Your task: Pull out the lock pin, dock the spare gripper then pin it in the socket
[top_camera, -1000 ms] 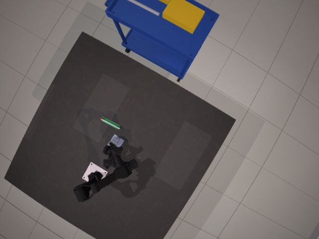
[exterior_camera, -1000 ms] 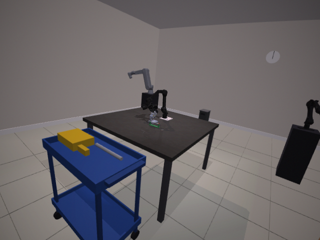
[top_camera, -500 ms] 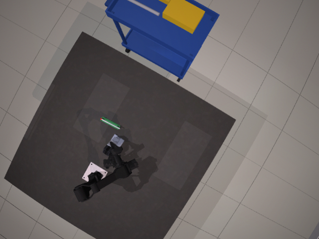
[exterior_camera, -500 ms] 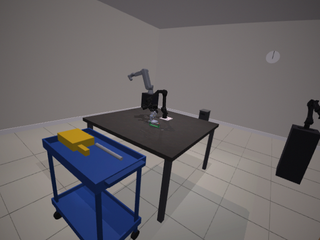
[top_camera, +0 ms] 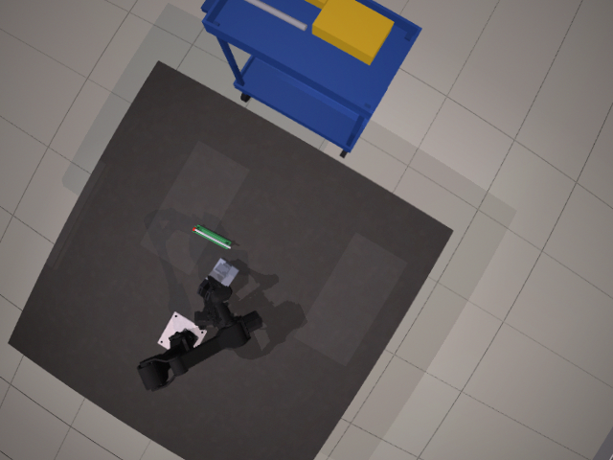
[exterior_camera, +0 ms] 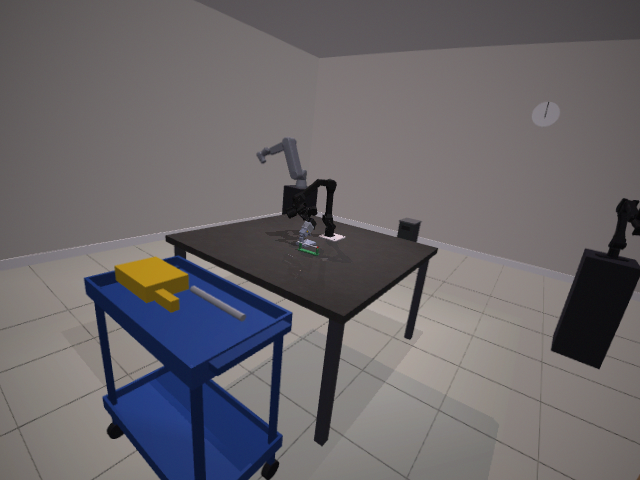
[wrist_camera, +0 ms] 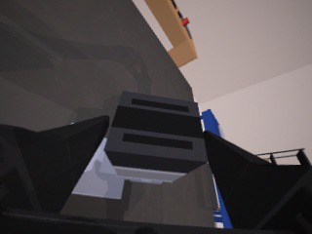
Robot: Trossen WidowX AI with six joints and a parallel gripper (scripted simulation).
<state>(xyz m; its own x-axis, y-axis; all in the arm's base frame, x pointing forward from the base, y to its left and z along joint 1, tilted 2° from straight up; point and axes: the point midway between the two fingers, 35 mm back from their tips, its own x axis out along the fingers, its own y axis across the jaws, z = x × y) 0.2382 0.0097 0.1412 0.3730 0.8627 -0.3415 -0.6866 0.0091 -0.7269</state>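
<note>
My gripper tip is now 20 mm to the left of the spare gripper, 20 mm above it and 10 mm short of it. The rest, counted from my gripper tip: green flat bracket: 120 mm ahead, 110 mm below, 90 mm to the left; grey mount: 80 mm below, 40 mm ahead, 10 mm to the right.
</note>
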